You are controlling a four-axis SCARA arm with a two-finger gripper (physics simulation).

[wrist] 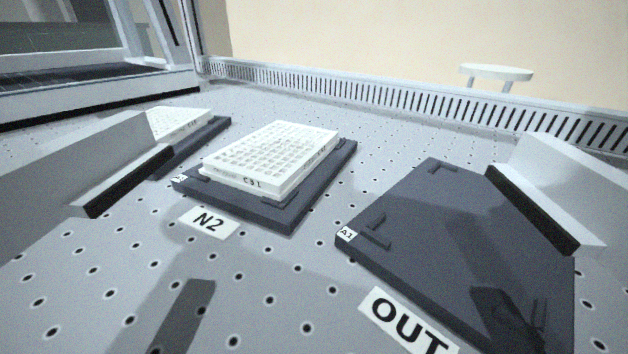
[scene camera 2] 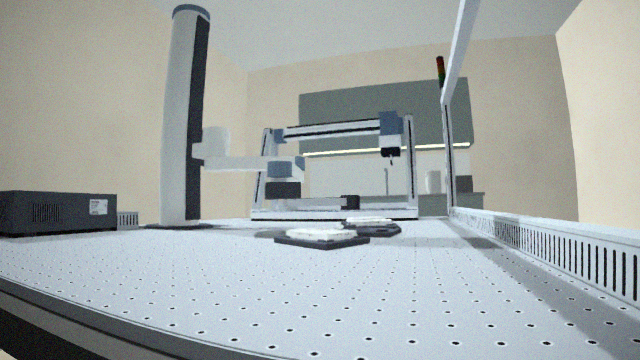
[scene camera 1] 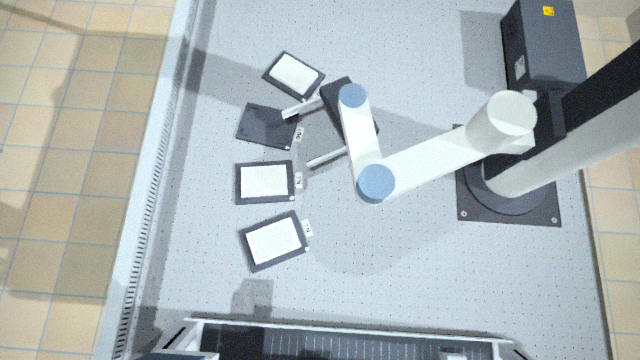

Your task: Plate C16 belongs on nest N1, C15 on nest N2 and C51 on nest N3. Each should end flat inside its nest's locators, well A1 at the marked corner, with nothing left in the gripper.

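Pixels of known places: gripper, fingertip midpoint: point(wrist: 325, 142) point(scene camera 2: 337, 202) point(scene camera 1: 294, 139); arm's base at its link origin: point(scene camera 1: 502, 174).
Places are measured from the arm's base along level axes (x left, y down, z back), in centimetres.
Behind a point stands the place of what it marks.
Note:
My gripper point(scene camera 1: 297, 140) @[x -2.2, y -9.8, z -62.1 cm] point(scene camera 2: 332, 202) @[x -2.2, y -9.8, z -62.1 cm] point(wrist: 325, 142) @[x -2.2, y -9.8, z -62.1 cm] is open and empty, above the table beside the nests; its right finger overlaps the OUT nest in the wrist view. Plate C51 point(scene camera 1: 265, 181) @[x 8.1, y -2.9, z -69.7 cm] point(wrist: 270, 155) @[x 7.4, y -3.6, z -68.2 cm] lies flat on nest N2 point(scene camera 1: 265, 201) @[x 13.8, y -2.4, z -69.1 cm] point(wrist: 240, 200) @[x 5.6, y -2.5, z -62.8 cm]. A white plate point(scene camera 1: 275, 240) @[x 24.3, y -2.9, z -65.2 cm] point(wrist: 175, 120) @[x 23.3, y -3.7, z -67.9 cm] lies on nest N1 point(scene camera 1: 300, 231) @[x 21.4, y -2.5, z -58.7 cm] point(wrist: 200, 137) @[x 19.0, y -2.4, z -68.2 cm]; its number is too blurred to read. Another white plate point(scene camera 1: 293, 74) @[x -26.7, y -3.6, z -64.9 cm] point(scene camera 2: 321, 234) @[x -33.1, y -3.7, z -67.0 cm] lies on nest N3 point(scene camera 1: 280, 85) @[x -23.3, y -2.5, z -68.6 cm] point(scene camera 2: 325, 245) @[x -36.4, y -2.2, z -68.7 cm]; its number does not show. N3 does not show in the wrist view.
The dark OUT nest point(scene camera 1: 265, 127) @[x -8.7, y -2.4, z -71.6 cm] point(wrist: 420, 220) @[x -6.5, y -2.5, z -68.8 cm] bears no plate and stands between N2 and N3. A gantry frame point(scene camera 2: 332, 215) @[x 45.0, y -4.0, z -47.2 cm] stands beyond N1. A slotted rail runs behind the nests. A dark box point(scene camera 1: 555, 50) @[x -35.5, y -12.7, z 12.3 cm] point(scene camera 2: 60, 212) @[x -43.2, y -7.3, z 3.4 cm] stands near the arm's column point(scene camera 2: 180, 120) @[x -5.7, y -40.1, z -5.0 cm].

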